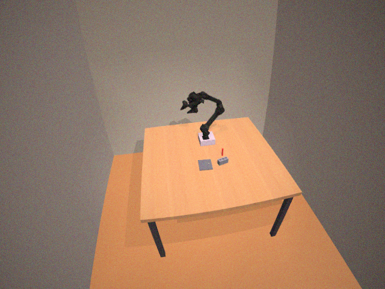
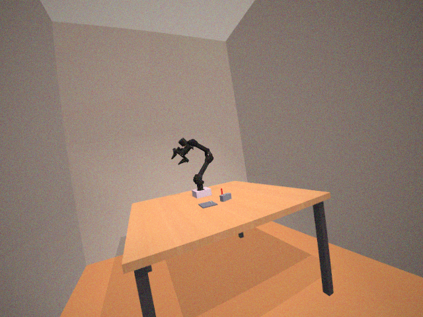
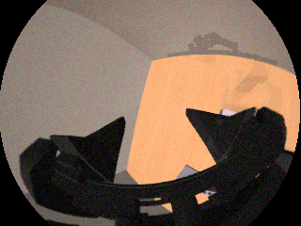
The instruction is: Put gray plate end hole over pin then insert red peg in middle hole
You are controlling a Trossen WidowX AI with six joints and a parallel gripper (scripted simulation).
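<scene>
My gripper tip is now 380 mm short of the gray plate, 280 mm to the right of it and 340 mm above it. From my gripper tip the other things lie so: base: 370 mm ahead, 130 mm to the left, 370 mm below.
</scene>
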